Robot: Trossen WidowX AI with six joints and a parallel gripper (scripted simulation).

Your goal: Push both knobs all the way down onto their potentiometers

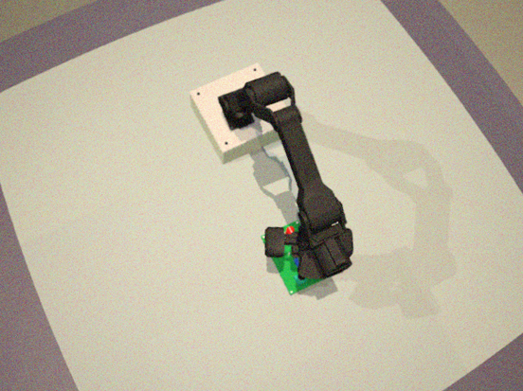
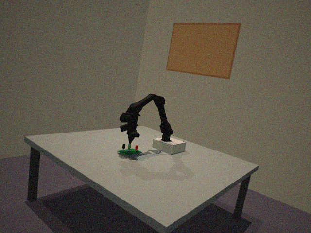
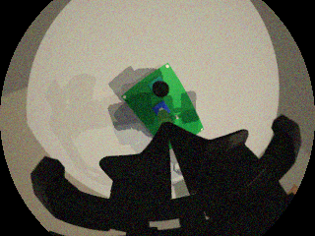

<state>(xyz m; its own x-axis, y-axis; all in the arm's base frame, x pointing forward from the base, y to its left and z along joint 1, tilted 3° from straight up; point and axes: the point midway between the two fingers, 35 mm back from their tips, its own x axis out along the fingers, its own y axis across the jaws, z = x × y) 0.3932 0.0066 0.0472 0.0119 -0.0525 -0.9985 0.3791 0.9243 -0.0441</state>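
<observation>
Now: the red knob 7 cm behind my gripper tip and 3 cm below it.
</observation>
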